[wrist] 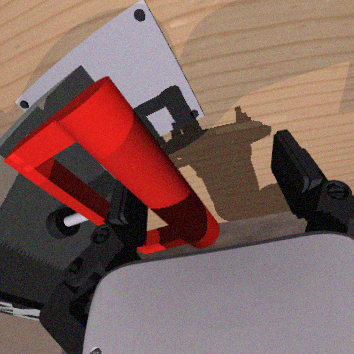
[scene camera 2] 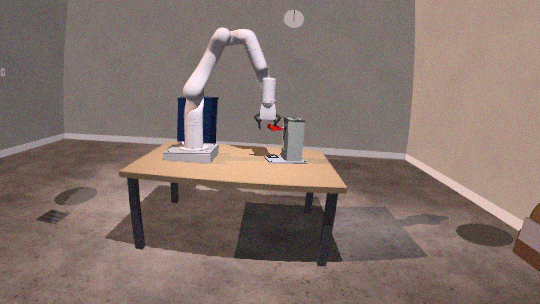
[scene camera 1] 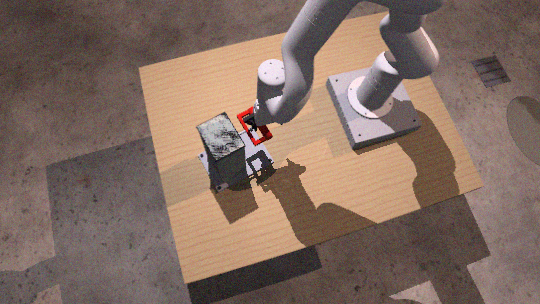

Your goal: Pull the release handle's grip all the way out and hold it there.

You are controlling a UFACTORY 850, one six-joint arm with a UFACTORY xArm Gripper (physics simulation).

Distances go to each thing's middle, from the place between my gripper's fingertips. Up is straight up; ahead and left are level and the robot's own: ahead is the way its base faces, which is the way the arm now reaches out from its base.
Labels:
My gripper is now 19 cm above the pale base plate (scene camera 1: 257,157) and 13 cm short of it.

